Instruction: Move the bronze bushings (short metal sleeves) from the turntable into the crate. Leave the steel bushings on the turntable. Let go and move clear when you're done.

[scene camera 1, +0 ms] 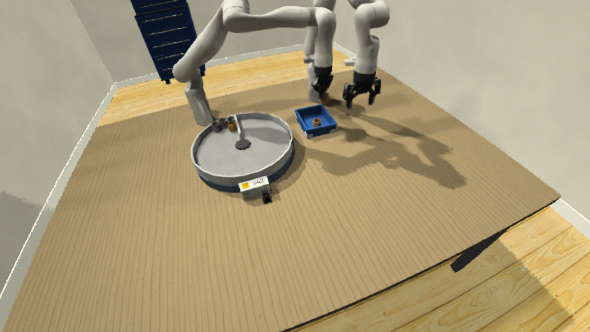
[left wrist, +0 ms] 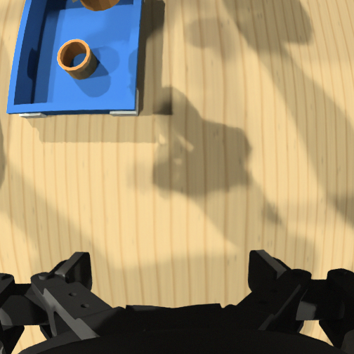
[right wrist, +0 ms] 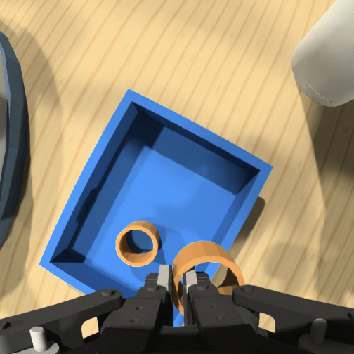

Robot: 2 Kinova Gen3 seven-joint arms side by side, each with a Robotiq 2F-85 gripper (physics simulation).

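Places are measured from the left arm's base along level axes (x back, y right, z up), in millimetres.
Where they show: left gripper, between the fingertips: (scene camera 1: 359, 106); right gripper, between the fingertips: (scene camera 1: 322, 98); left arm's base, origin of its link: (scene camera 1: 316, 98); right arm's base, origin of its link: (scene camera 1: 205, 120).
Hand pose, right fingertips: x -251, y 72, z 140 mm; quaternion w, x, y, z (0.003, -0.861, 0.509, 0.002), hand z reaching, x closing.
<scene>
Each offset is from my right fingertips to the top centre of the thing. "spot": to the spot under its first point.
My right gripper (scene camera 1: 322, 90) (right wrist: 177, 279) is shut on the wall of a bronze bushing @(dz +19, dx +8, dy -14 mm) (scene camera 1: 325, 99) (left wrist: 100, 3) (right wrist: 201, 251). It holds this bushing above the edge area of the blue crate @(dz -91, dx +9, dy +32 mm) (scene camera 1: 323, 131) (left wrist: 137, 60) (right wrist: 175, 180). Another bronze bushing @(dz -97, dx -19, dy +32 mm) (scene camera 1: 316, 122) (left wrist: 86, 70) (right wrist: 155, 234) stands upright on the crate floor. A bronze bushing @(dz -49, dx +46, dy +418 mm) (scene camera 1: 231, 125) stands on the turntable @(spot: dz -87, dx -17, dy +303 mm) (scene camera 1: 260, 131) beside the divider, with grey steel bushings @(dz -49, dx +73, dy +492 mm) (scene camera 1: 217, 126) next to it near the rim. My left gripper (scene camera 1: 360, 103) (left wrist: 169, 270) is open and empty, above the table to the right of the crate in scene camera 1.
A control box @(dz -83, dx -317, dy +389 mm) (scene camera 1: 255, 187) is at the turntable's front edge. The turntable's side (right wrist: 20, 125) shows at the left of the right wrist view, and a pale arm part (right wrist: 327, 60) at its upper right. A blue cabinet (scene camera 1: 165, 40) stands behind the table.
</scene>
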